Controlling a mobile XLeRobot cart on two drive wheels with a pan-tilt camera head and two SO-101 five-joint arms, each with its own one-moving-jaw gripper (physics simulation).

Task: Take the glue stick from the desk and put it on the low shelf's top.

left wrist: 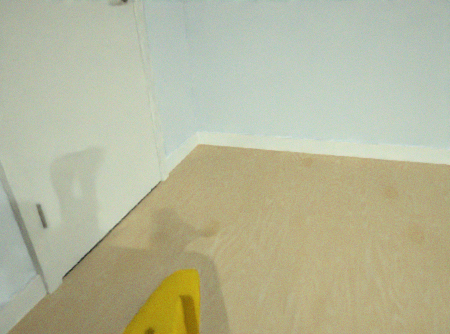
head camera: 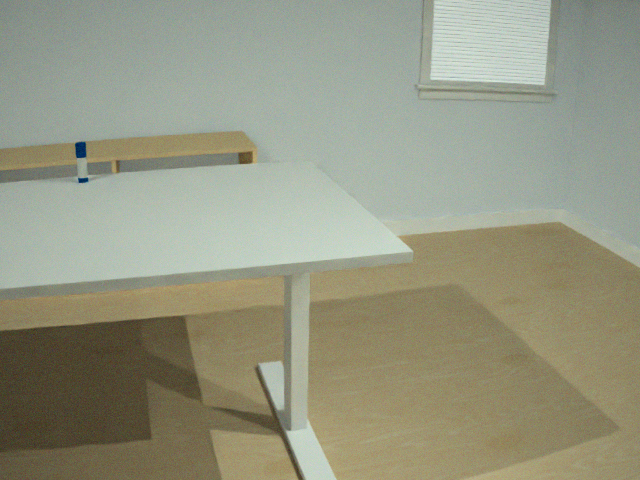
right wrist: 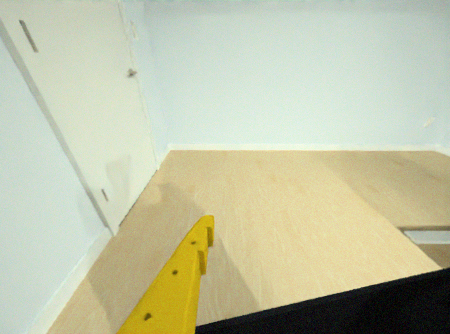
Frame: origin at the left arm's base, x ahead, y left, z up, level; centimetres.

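Seen in the pictures: left hand at its tool point: (left wrist: 198,294); right hand at its tool point: (right wrist: 213,226).
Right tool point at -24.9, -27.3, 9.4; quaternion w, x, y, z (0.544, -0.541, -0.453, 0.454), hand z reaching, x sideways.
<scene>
Pixels of each thing's middle, then the offset from my right tool point to it, as dx, dy, dz. "pt": a spot on its surface instead. Level surfaces: height alone.
- glue stick at the middle of its body: (head camera: 81,162) +38.5, +186.1, -9.3
- white desk at its surface level: dz -14.9
- low shelf at its surface level: dz -25.9
- desk's right leg at a spot on its surface: (head camera: 296,351) pt +86.5, +142.4, -56.5
The glue stick (head camera: 81,162), white with a blue cap and a blue base, stands upright near the far edge of the white desk (head camera: 206,222), at the left of the head view. The low shelf (head camera: 191,143), light wood, stands behind the desk against the wall; its left part is cut off by the view's edge. In the left wrist view one yellow jaw of my left gripper (left wrist: 199,280) shows, so it is fully open. In the right wrist view one notched yellow jaw of my right gripper (right wrist: 214,225) shows, so it is fully open. Both are away from the glue stick.
The desk's right leg (head camera: 296,351) stands on a long white foot (head camera: 312,452). A window (head camera: 490,41) is in the back wall. A white door shows in the left wrist view (left wrist: 75,110) and the right wrist view (right wrist: 95,110). A black surface (right wrist: 350,305) crosses the lower right of the right wrist view.
</scene>
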